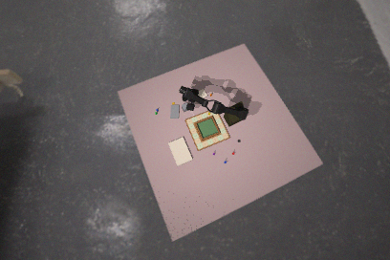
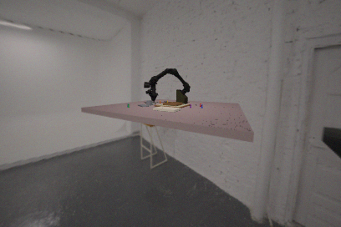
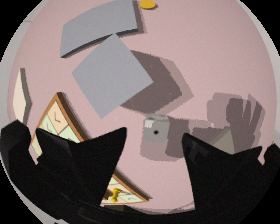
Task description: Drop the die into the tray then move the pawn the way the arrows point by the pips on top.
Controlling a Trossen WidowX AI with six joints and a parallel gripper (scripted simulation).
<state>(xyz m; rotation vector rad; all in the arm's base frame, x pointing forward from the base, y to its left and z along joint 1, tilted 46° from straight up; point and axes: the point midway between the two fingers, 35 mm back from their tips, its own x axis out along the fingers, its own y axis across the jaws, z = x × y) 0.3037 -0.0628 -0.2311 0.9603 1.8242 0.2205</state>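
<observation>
The grey die lies 20 mm below my gripper tip. Round my gripper tip: green tray 240 mm to the left, 50 mm behind, 30 mm below; then small white card 110 mm behind, 80 mm to the right, 30 mm below; then yellow pawn 130 mm to the left, 110 mm behind, 10 mm below.
</observation>
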